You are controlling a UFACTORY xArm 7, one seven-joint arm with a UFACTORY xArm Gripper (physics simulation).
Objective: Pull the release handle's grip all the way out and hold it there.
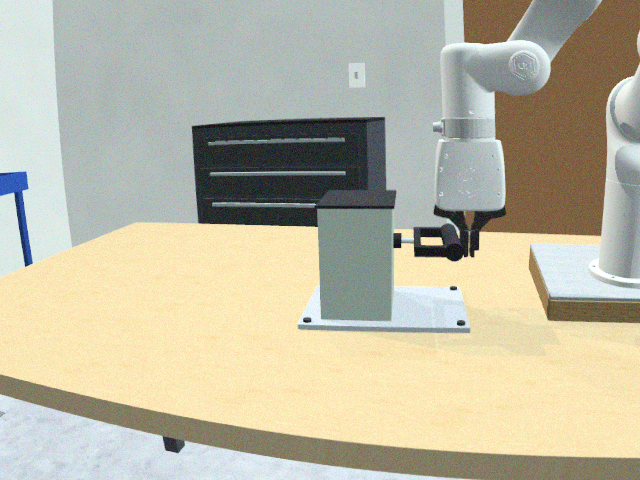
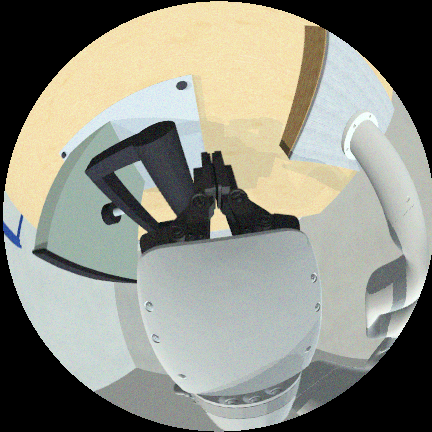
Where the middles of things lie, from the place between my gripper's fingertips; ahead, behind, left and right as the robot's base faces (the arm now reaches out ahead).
Scene:
Right now the light base plate [image 1: 415, 309] is 120 mm ahead of my hand, 40 mm to the left of it and 80 mm below it.

